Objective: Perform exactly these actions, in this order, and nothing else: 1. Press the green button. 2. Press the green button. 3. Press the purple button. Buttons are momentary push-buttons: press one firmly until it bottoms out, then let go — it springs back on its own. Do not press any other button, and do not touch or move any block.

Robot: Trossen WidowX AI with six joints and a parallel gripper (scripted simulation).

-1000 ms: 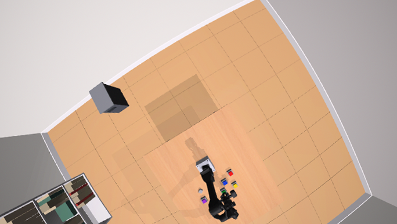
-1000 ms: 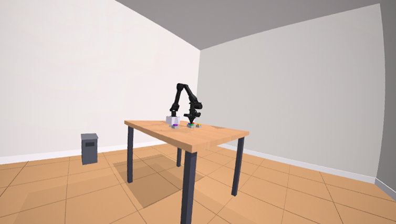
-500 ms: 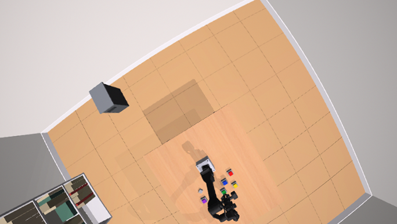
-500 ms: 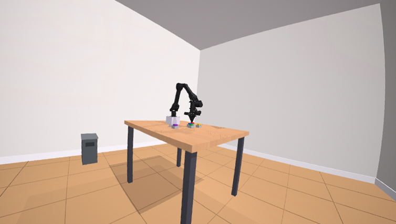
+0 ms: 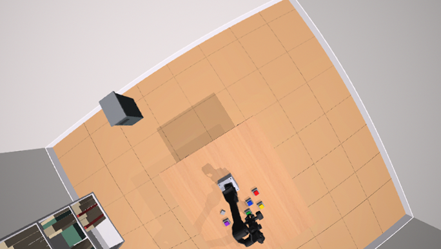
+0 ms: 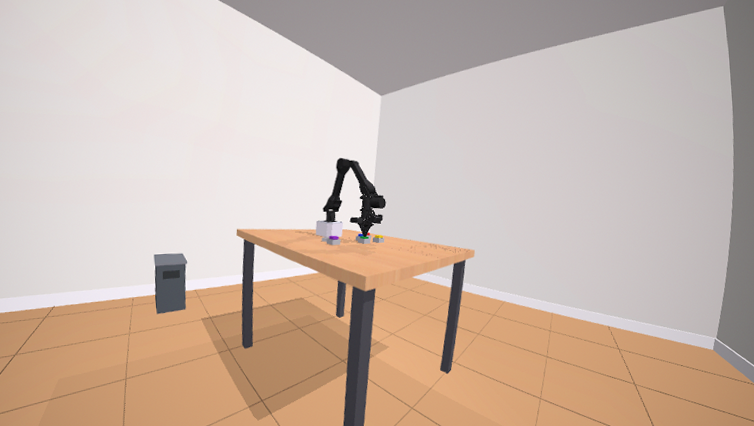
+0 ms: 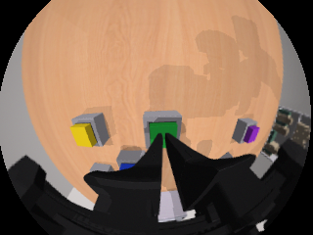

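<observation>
The green button lies 10 mm below my gripper tip. From my gripper tip the other things lie so: yellow button: 20 mm behind, 110 mm to the left; red button: 150 mm behind, 110 mm to the left; blue button: 80 mm behind, 40 mm to the left.
</observation>
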